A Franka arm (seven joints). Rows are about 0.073 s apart.
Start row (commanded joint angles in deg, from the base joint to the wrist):
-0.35 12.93 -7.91 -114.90 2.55 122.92 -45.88
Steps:
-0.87 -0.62 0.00 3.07 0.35 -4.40 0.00
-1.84 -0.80 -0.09 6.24 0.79 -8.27 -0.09
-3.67 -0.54 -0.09 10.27 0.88 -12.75 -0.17
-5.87 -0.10 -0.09 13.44 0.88 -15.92 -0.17
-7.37 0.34 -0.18 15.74 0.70 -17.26 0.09
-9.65 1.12 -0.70 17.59 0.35 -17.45 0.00
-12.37 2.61 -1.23 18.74 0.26 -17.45 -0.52
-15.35 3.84 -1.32 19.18 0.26 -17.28 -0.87
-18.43 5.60 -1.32 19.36 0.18 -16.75 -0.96
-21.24 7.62 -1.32 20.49 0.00 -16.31 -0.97
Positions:
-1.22 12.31 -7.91 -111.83 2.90 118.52 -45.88
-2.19 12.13 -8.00 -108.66 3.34 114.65 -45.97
-4.02 12.39 -8.00 -104.63 3.43 110.17 -46.05
-6.22 12.83 -8.00 -101.46 3.43 107.00 -46.05
-7.72 13.27 -8.09 -99.16 3.25 105.66 -45.79
-10.00 14.05 -8.61 -97.31 2.90 105.47 -45.88
-12.72 15.54 -9.14 -96.16 2.81 105.47 -46.40
-15.70 16.77 -9.23 -95.72 2.81 105.64 -46.75
-18.78 18.53 -9.23 -95.54 2.73 106.17 -46.84
-21.59 20.55 -9.23 -94.41 2.55 106.61 -46.85

